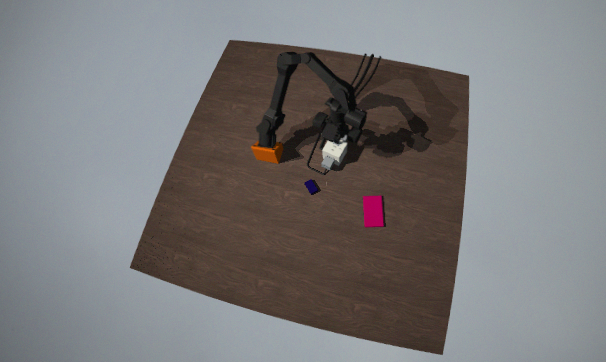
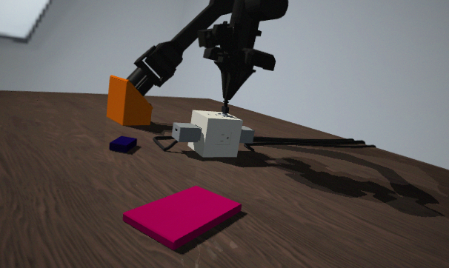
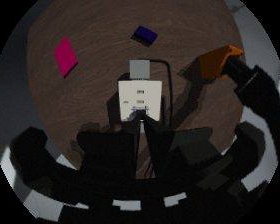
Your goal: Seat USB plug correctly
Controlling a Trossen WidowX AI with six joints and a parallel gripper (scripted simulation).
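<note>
Right now my gripper tip is 20 mm above the black usb plug. Also, from my gripper tip: dark blue block: 170 mm to the right, 100 mm below, 90 mm behind; flat magenta slab: 250 mm to the right, 170 mm ahead, 100 mm below.
</note>
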